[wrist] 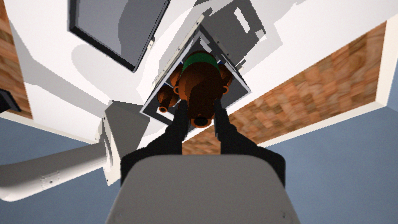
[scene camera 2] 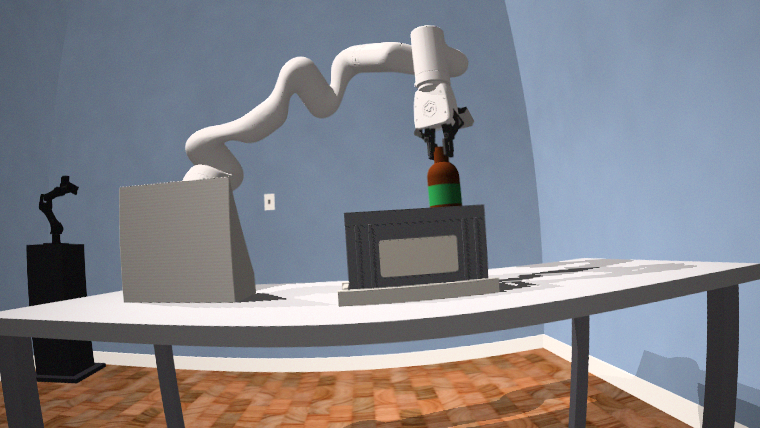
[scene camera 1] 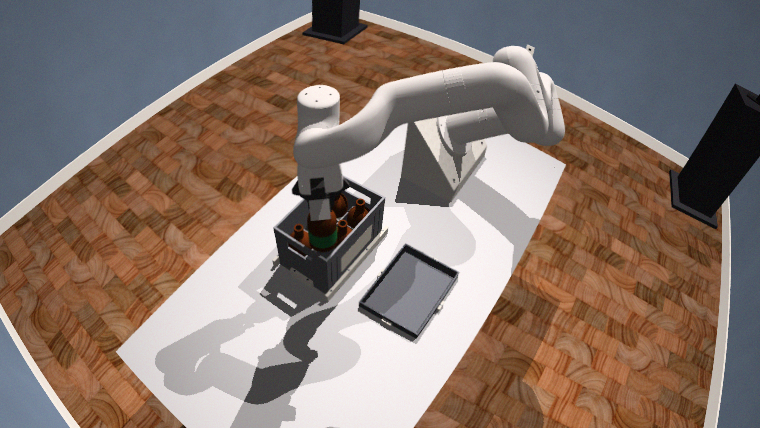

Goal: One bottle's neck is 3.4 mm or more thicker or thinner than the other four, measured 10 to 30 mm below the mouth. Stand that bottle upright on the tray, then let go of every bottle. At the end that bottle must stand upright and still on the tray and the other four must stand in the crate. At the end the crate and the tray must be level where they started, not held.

In view: the gripper (scene camera 2: 441, 158), a dark grey crate (scene camera 2: 390, 248), a dark tray (scene camera 1: 413, 283) and a bottle (scene camera 2: 444, 189).
The dark grey crate is seen too in the wrist view (wrist: 201, 40) and in scene camera 1 (scene camera 1: 325, 271). The bottle shows as well in the wrist view (wrist: 200, 83) and in scene camera 1 (scene camera 1: 322, 234). The gripper is seen too in the wrist view (wrist: 200, 107) and in scene camera 1 (scene camera 1: 321, 208).
